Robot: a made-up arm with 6 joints.
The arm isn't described. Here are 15 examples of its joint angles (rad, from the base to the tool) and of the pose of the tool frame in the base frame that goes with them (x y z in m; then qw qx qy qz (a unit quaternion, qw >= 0)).
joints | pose
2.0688 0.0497 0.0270 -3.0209 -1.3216 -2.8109 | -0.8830 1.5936 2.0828 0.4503 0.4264 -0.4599 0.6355
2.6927 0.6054 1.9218 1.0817 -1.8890 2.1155 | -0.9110 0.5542 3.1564 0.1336 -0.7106 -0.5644 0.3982
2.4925 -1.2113 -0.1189 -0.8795 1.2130 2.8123 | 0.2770 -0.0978 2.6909 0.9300 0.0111 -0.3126 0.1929
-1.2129 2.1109 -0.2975 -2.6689 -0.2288 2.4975 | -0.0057 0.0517 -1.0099 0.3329 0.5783 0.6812 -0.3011
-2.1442 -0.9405 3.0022 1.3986 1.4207 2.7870 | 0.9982 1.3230 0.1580 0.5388 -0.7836 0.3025 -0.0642
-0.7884 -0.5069 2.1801 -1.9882 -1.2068 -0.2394 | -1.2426 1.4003 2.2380 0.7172 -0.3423 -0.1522 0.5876
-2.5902 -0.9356 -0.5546 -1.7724 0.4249 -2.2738 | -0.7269 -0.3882 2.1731 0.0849 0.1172 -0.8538 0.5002
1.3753 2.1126 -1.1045 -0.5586 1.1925 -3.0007 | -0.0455 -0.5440 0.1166 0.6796 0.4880 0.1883 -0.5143
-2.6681 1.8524 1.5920 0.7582 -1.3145 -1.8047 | -2.4783 -1.1771 0.1525 0.4602 -0.3287 0.2460 0.7872
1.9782 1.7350 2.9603 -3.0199 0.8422 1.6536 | -0.6683 1.5769 2.1849 0.3323 0.4984 0.4391 0.6696
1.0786 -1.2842 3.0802 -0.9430 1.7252 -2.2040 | -0.4575 -1.0630 -0.4361 0.5717 0.8166 0.0766 0.0210
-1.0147 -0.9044 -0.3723 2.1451 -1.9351 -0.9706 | 0.2020 -0.5092 2.3998 0.0254 0.1312 0.0574 0.9894
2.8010 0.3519 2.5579 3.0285 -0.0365 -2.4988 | 0.5560 -0.1965 3.0437 0.3044 0.8374 -0.2576 0.3738
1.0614 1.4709 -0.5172 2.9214 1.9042 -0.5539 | 0.2918 0.5749 -0.5088 0.4444 -0.1980 -0.4145 -0.7691
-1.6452 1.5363 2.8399 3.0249 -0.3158 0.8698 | -0.1149 -1.4815 2.4965 0.6547 0.2347 -0.6637 0.2754
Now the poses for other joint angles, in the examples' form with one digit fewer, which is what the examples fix.
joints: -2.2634 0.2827 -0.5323 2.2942 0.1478 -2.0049
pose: -1.091 -1.336 0.678 0.481 0.342 0.279 -0.757
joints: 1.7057 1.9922 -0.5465 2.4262 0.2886 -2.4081
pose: 0.000 -0.176 -0.698 0.098 -0.678 0.709 0.168
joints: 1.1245 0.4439 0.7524 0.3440 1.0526 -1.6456
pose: 0.871 1.904 2.480 0.275 0.584 -0.077 0.760
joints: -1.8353 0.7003 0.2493 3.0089 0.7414 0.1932
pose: -0.609 -2.291 0.943 0.433 -0.554 0.619 0.350
